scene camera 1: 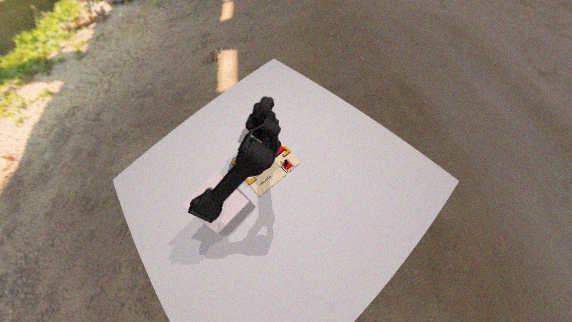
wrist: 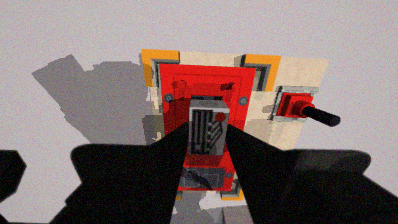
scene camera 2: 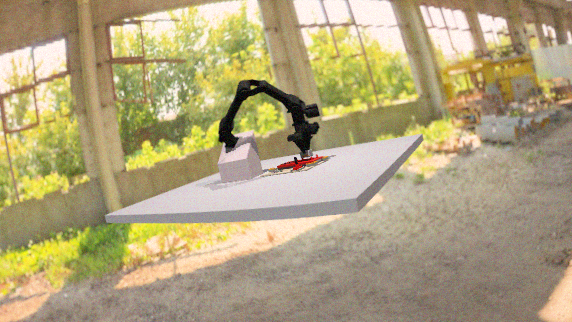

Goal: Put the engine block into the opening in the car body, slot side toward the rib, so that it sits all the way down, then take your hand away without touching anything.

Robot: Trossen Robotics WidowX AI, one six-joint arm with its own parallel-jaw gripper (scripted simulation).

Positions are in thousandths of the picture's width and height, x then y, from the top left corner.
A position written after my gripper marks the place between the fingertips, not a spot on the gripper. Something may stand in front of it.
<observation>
My gripper (wrist: 519,569) carries a grey engine block (wrist: 524,533). I also see a red car body (wrist: 454,373) and a beige board (scene camera 1: 455,573).
The beige board is seen too in the wrist view (wrist: 692,333).
</observation>
